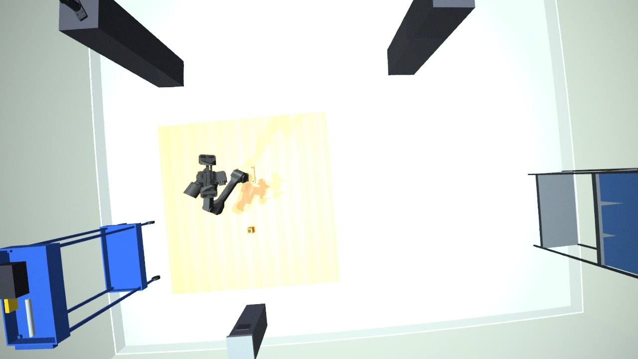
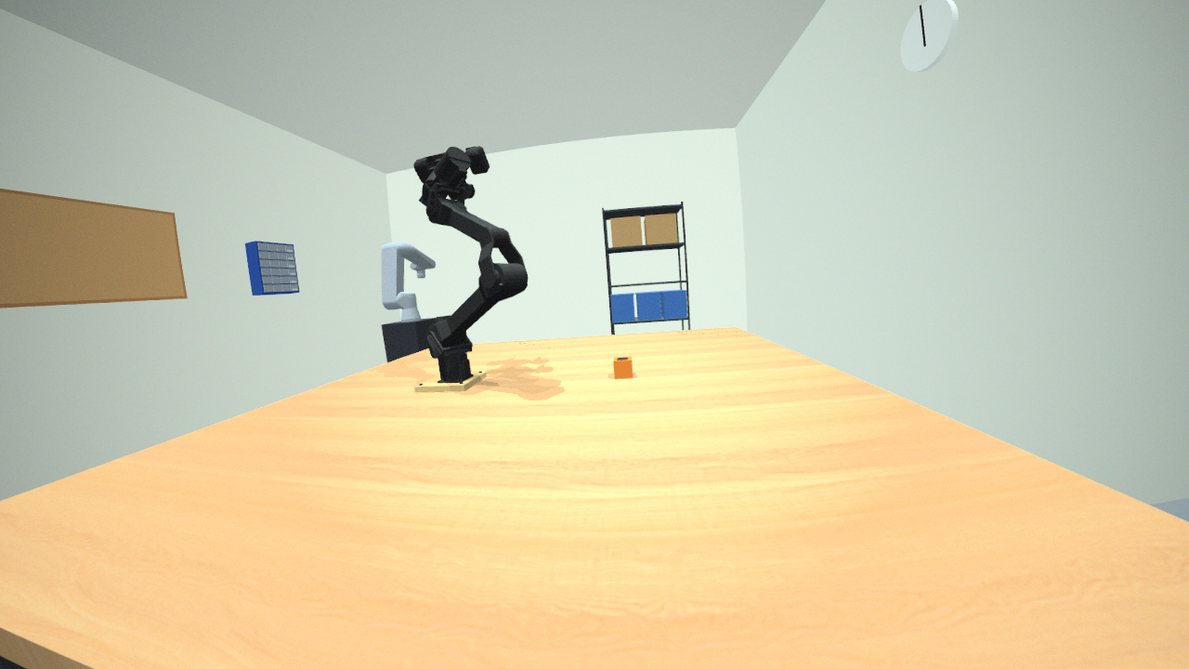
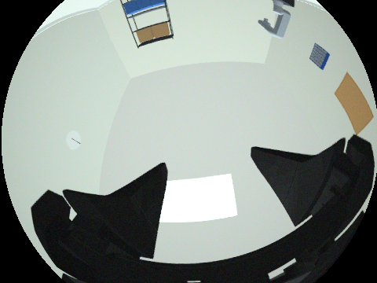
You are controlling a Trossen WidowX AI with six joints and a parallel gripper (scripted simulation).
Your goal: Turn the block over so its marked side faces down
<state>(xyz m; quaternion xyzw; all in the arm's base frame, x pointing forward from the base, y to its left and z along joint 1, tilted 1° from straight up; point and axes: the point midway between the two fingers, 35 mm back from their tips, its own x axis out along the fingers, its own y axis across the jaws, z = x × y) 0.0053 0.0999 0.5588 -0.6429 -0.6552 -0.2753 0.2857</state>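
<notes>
The block lies 39 cm ahead of my gripper tip, 10 cm to the right of it and 57 cm below it.
</notes>
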